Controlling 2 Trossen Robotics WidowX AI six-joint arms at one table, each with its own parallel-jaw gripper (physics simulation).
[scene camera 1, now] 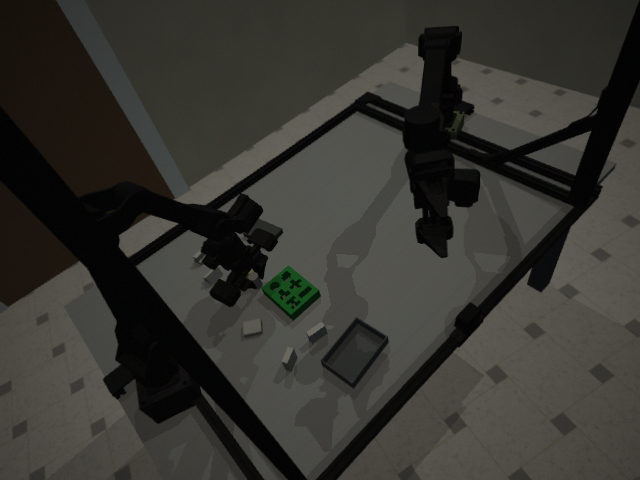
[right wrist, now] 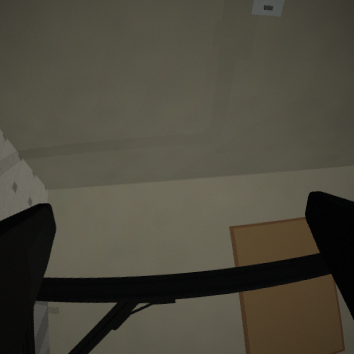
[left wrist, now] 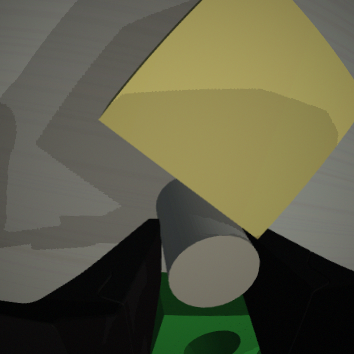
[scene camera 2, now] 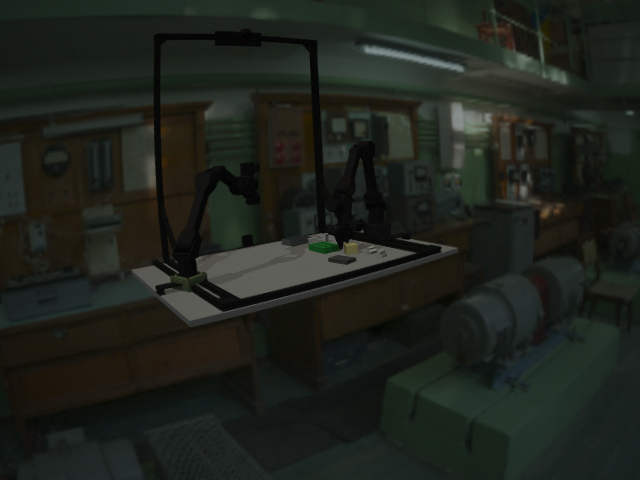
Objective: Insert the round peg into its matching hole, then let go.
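Note:
The right gripper's open and it's holding nothing, and you can see that gripper in the right wrist view too. There's a green hole board resting on the table. The left gripper is there as well, and it also appears in the left wrist view and in scene camera 2.

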